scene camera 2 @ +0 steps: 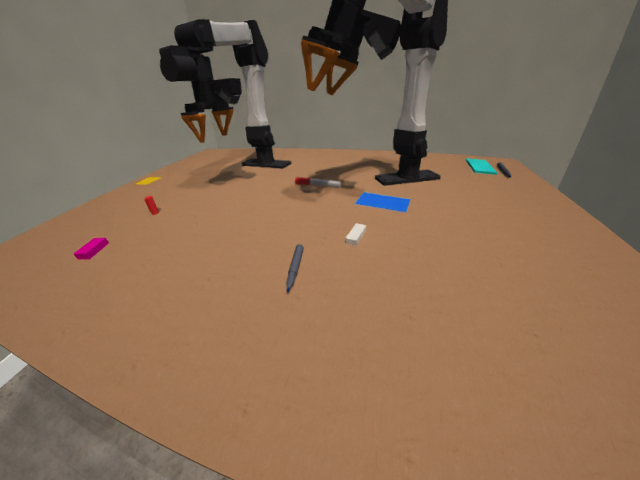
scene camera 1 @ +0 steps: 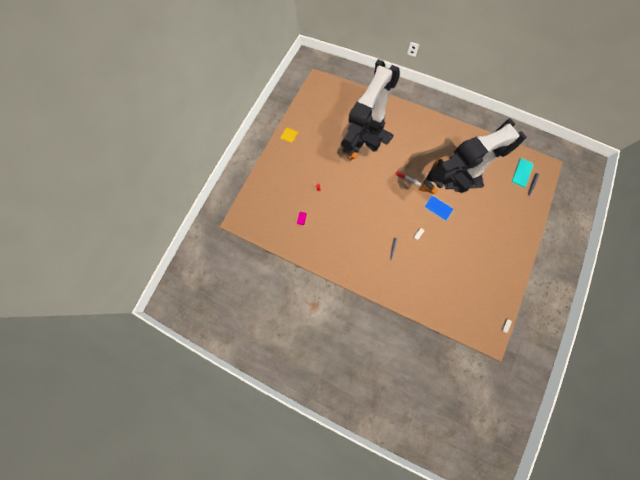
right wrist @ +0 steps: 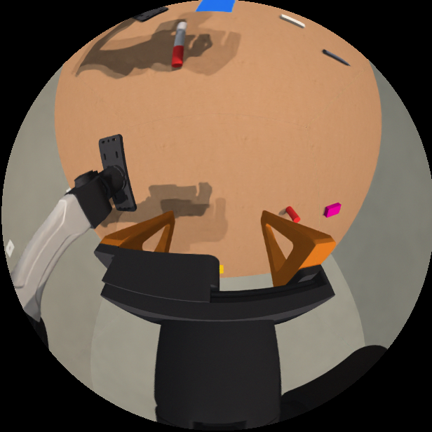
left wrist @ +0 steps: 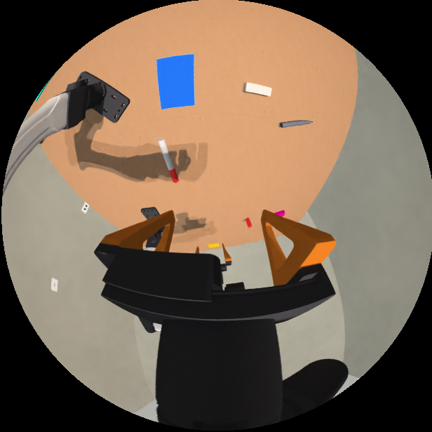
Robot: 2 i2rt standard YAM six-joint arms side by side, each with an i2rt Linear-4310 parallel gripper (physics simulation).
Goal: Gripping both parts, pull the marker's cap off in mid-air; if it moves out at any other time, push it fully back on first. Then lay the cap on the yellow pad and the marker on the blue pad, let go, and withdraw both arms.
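Frame: origin at the left arm's base, x ahead, y left, z up, level; metres.
Seen in the pictures: left gripper, fingertip midpoint: [scene camera 2: 321, 92] [scene camera 1: 425, 181]; right gripper, fingertip midpoint: [scene camera 2: 214, 138] [scene camera 1: 354, 151]; left arm's base at its link origin: [scene camera 2: 407, 178]; right arm's base at its link origin: [scene camera 2: 266, 164] [scene camera 1: 374, 131].
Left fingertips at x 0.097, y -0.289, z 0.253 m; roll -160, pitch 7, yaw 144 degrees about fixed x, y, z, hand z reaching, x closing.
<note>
Pixels of each thing's top centre, then the offset from my left fingertips to it.
- white barrel at its top centre: [scene camera 2: 317, 179] [scene camera 1: 409, 178] 0.126 m back, 0.007 m left, 0.233 m down
- red cap at its top centre: [scene camera 2: 303, 177] [scene camera 1: 401, 174] 0.151 m back, 0.033 m right, 0.232 m down
- blue pad at its top centre: [scene camera 2: 383, 201] [scene camera 1: 439, 207] 0.035 m ahead, 0.143 m left, 0.252 m down
- yellow pad at its top centre: [scene camera 2: 148, 180] [scene camera 1: 289, 135] 0.442 m back, 0.612 m right, 0.252 m down
- loose red piece at its top centre: [scene camera 2: 148, 197] [scene camera 1: 317, 185] 0.102 m back, 0.461 m right, 0.205 m down
- magenta block at its top centre: [scene camera 2: 90, 245] [scene camera 1: 301, 218] 0.053 m ahead, 0.551 m right, 0.238 m down
- white block at its top centre: [scene camera 2: 356, 231] [scene camera 1: 419, 233] 0.167 m ahead, 0.022 m left, 0.241 m down
- grey pen at its top centre: [scene camera 2: 293, 263] [scene camera 1: 393, 248] 0.234 m ahead, 0.111 m right, 0.238 m down
- teal block at its top centre: [scene camera 2: 480, 164] [scene camera 1: 523, 172] 0.134 m back, 0.614 m left, 0.245 m down
- dark pen at its top centre: [scene camera 2: 505, 167] [scene camera 1: 534, 184] 0.061 m back, 0.652 m left, 0.235 m down
The marker, a white barrel [scene camera 1: 413, 180] [scene camera 2: 330, 183] [left wrist: 165, 154] [right wrist: 180, 35] with a red cap [scene camera 1: 400, 174] [scene camera 2: 302, 181] [left wrist: 174, 176] [right wrist: 177, 56] on one end, lies on the table, partly in shadow. The blue pad [scene camera 1: 438, 208] [scene camera 2: 383, 202] [left wrist: 176, 81] [right wrist: 216, 6] lies near its white end. The yellow pad [scene camera 1: 289, 134] [scene camera 2: 148, 180] [left wrist: 213, 245] [right wrist: 221, 269] is at the left in both scene views. My left gripper [scene camera 2: 321, 91] [left wrist: 217, 214] is open and empty, high above the table. My right gripper [scene camera 2: 212, 137] [right wrist: 217, 215] is open and empty, above the table between marker and yellow pad.
A loose red piece [scene camera 1: 318, 187] [scene camera 2: 151, 205] [left wrist: 248, 222] [right wrist: 293, 214], a magenta block [scene camera 1: 301, 218] [scene camera 2: 91, 248], a white block [scene camera 1: 419, 234] [scene camera 2: 356, 234] and a grey pen [scene camera 1: 393, 248] [scene camera 2: 294, 268] lie on the table. A teal block [scene camera 1: 523, 172] [scene camera 2: 480, 165] lies beside a dark pen [scene camera 1: 533, 183] [scene camera 2: 504, 169].
</note>
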